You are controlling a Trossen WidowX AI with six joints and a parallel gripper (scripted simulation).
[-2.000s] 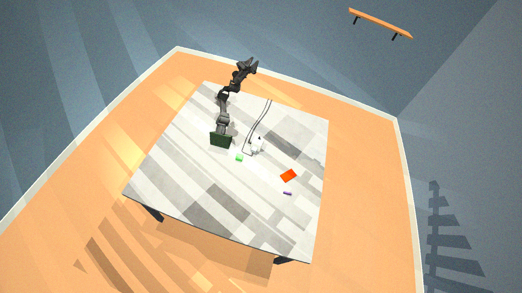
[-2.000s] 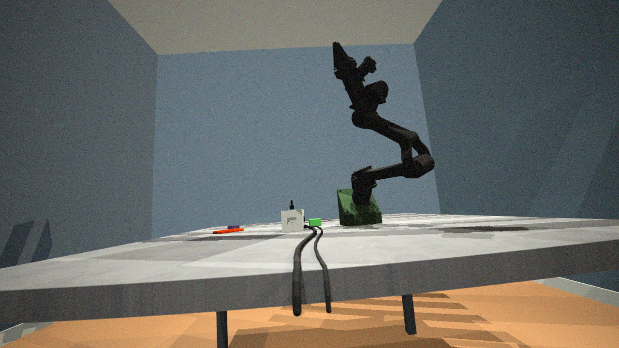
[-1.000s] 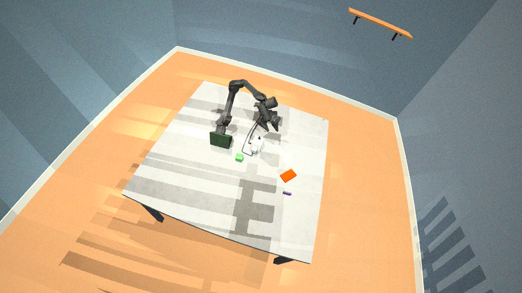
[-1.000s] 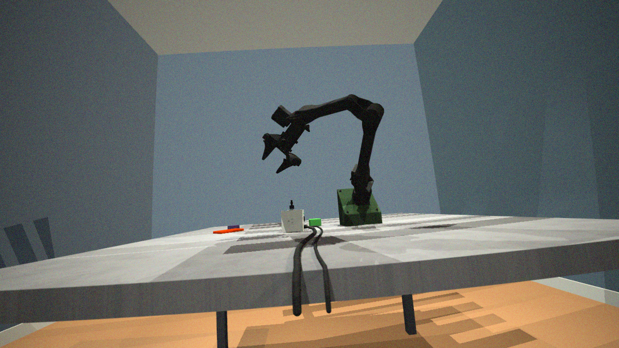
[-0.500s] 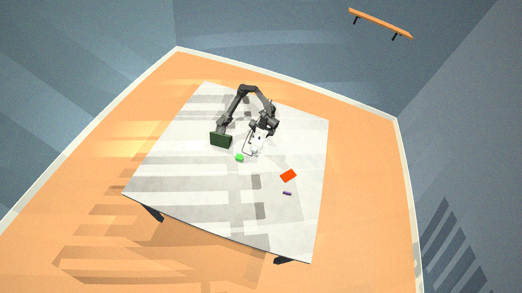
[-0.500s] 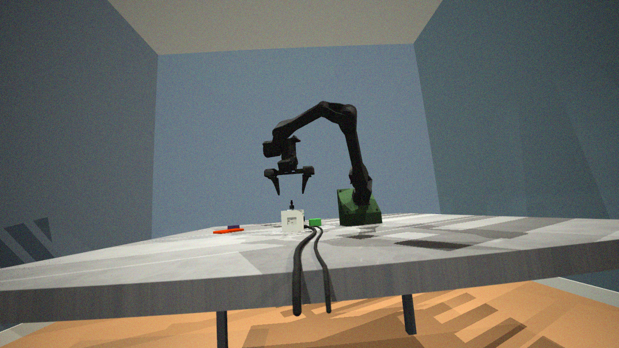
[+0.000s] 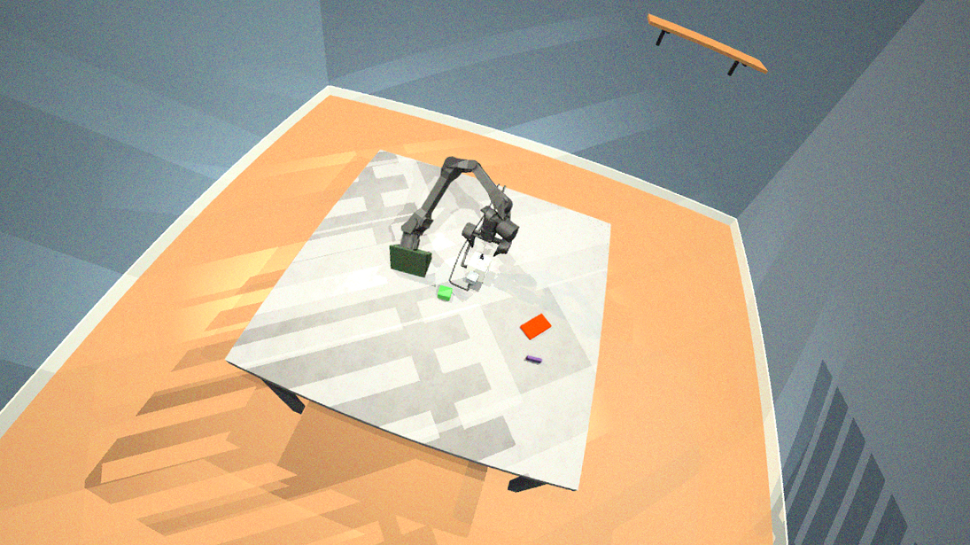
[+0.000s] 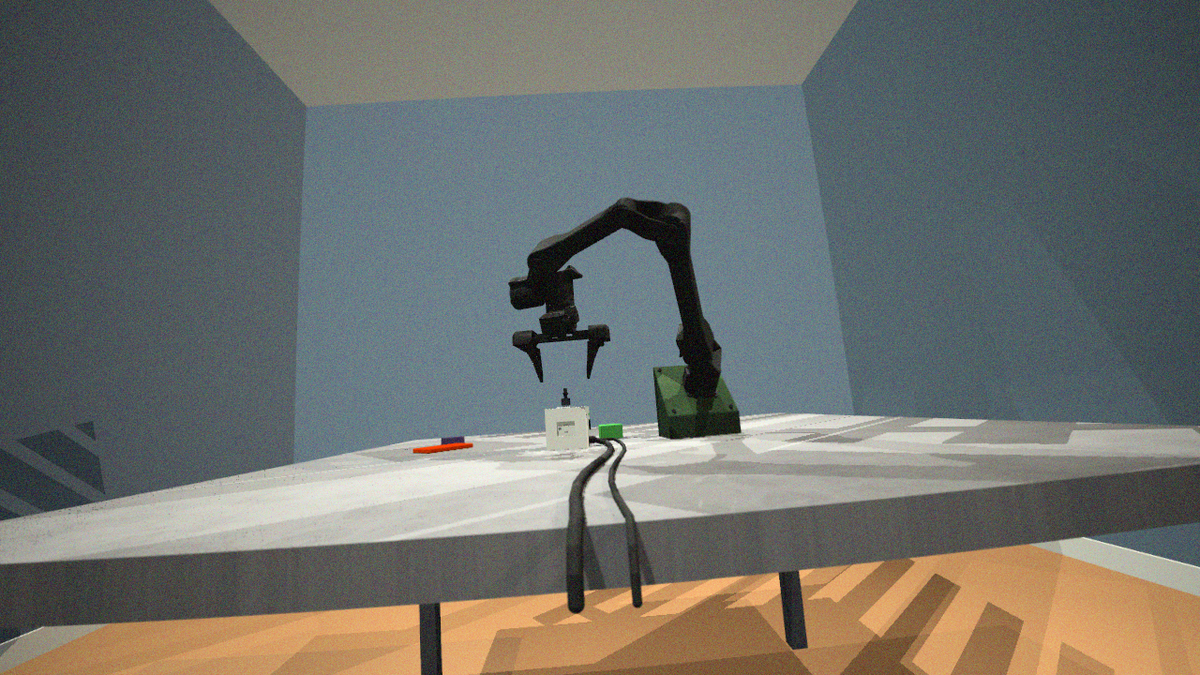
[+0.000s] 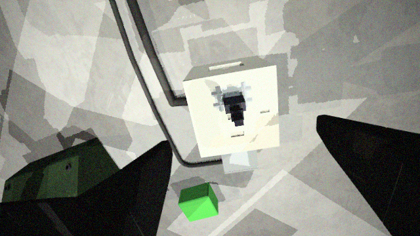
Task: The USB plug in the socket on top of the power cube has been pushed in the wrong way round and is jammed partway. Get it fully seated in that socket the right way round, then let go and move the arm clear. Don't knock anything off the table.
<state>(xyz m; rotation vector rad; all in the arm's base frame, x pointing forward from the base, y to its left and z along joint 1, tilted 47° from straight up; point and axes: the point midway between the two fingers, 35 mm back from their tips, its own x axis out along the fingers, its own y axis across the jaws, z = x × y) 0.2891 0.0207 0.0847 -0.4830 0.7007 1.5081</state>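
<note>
The dark USB plug is 40 mm below my gripper tip. The rest, counted from my gripper tip: purple piece: 310 mm ahead, 320 mm to the right, 120 mm below; orange flat piece: 290 mm ahead, 180 mm to the right, 120 mm below; green block: 90 mm behind, 170 mm to the right, 110 mm below.
</note>
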